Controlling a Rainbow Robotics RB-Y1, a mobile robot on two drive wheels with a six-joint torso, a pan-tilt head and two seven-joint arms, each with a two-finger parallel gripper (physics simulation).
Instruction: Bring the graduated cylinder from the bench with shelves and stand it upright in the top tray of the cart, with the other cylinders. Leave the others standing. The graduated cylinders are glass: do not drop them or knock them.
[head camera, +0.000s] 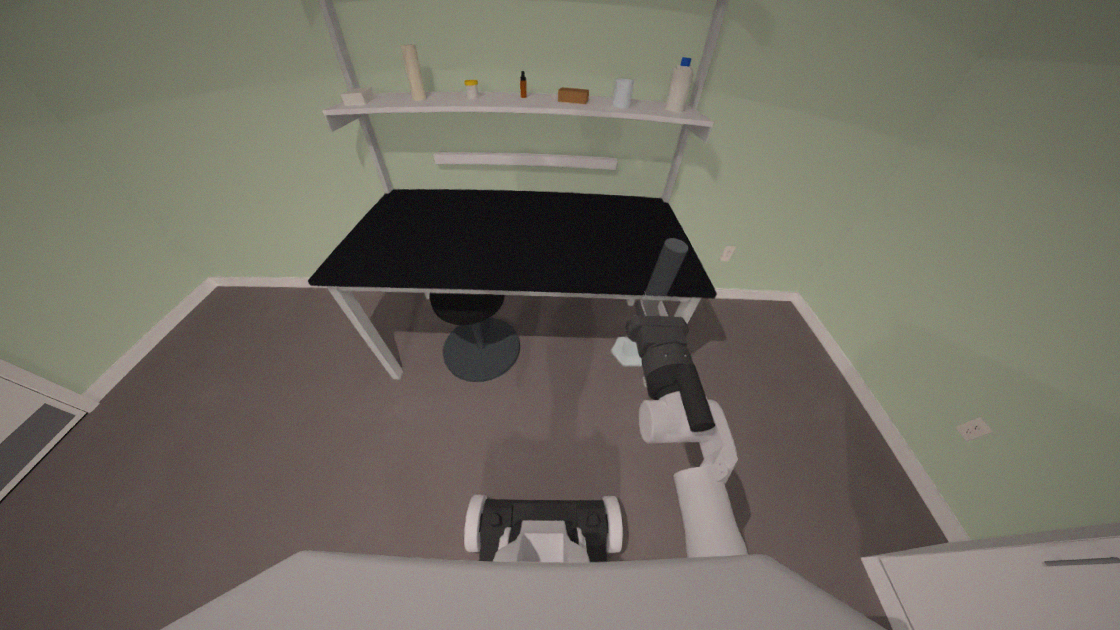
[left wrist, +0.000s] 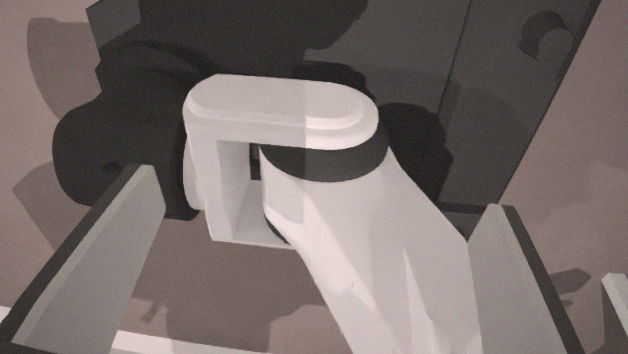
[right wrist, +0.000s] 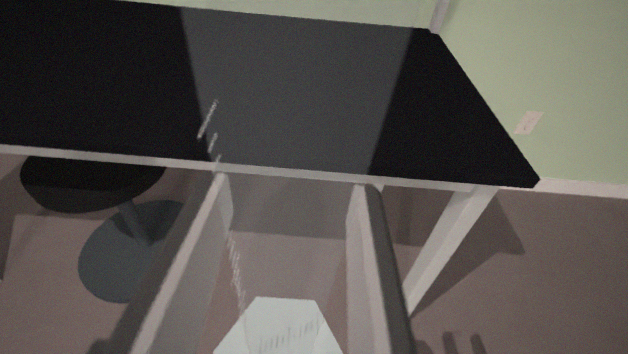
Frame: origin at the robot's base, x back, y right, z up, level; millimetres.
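Seen in the pictures: left gripper, between the fingertips: (left wrist: 317, 206); right gripper, between the fingertips: (head camera: 649, 303) (right wrist: 290, 197).
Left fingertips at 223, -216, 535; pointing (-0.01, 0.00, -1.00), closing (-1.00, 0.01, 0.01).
A point is followed by its place in that frame, as x, y, z.
The clear glass graduated cylinder (head camera: 665, 270) @(-291, 209, 1133) (right wrist: 295, 125) @(-289, 219, 1070) is held roughly upright, in the air in front of the bench's right end. Its pale hexagonal base (head camera: 625, 351) @(-303, 195, 862) (right wrist: 285, 327) hangs below the fingers, over the floor. My right gripper (head camera: 653, 306) @(-319, 216, 1019) (right wrist: 290, 197) @(-319, 216, 1019) is shut on the cylinder's body, one finger on each side. The bench with shelves has a black top (head camera: 501, 235) @(-960, -214, 763) (right wrist: 100, 90) @(-806, -223, 763), which lies beyond the gripper. My left gripper (left wrist: 317, 206) @(223, -217, 535) is open and empty, with the robot's own white and dark body parts behind its fingers. The cart and the other cylinders do not show.
A stool (head camera: 480, 348) (right wrist: 115, 255) stands partly under the bench. The shelf (head camera: 501, 107) carries bottles, a beaker and other small items. A white cabinet (head camera: 994, 587) @(296, 1339, 496) is at the lower right, and a white unit with a grey panel (head camera: 35, 434) @(-159, -2683, 113) is at the left edge.
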